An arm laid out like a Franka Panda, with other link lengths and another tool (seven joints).
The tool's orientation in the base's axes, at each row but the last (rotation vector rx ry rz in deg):
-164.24 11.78 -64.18
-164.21 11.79 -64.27
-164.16 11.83 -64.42
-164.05 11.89 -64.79
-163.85 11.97 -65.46
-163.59 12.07 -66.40
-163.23 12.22 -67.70
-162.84 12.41 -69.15
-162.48 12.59 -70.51
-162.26 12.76 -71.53
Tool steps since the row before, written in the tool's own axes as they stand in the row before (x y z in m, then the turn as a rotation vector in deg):
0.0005 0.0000 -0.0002 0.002 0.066 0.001
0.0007 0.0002 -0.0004 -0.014 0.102 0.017
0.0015 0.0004 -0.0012 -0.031 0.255 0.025
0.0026 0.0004 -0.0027 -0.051 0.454 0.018
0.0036 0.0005 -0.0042 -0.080 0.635 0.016
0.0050 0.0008 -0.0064 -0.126 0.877 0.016
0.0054 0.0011 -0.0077 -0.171 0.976 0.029
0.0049 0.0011 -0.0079 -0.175 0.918 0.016
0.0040 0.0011 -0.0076 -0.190 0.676 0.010
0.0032 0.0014 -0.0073 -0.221 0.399 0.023
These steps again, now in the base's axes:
0.0002 -0.0001 0.0005 -0.005 -0.066 -0.006
0.0002 -0.0003 0.0007 -0.009 -0.099 -0.032
0.0002 -0.0006 0.0018 -0.032 -0.248 -0.065
0.0000 -0.0008 0.0037 -0.072 -0.442 -0.094
-0.0004 -0.0010 0.0054 -0.113 -0.617 -0.130
-0.0010 -0.0015 0.0080 -0.171 -0.849 -0.186
-0.0018 -0.0018 0.0091 -0.204 -0.941 -0.237
-0.0024 -0.0017 0.0089 -0.210 -0.883 -0.225
-0.0030 -0.0015 0.0080 -0.197 -0.641 -0.209
-0.0034 -0.0017 0.0071 -0.176 -0.363 -0.214

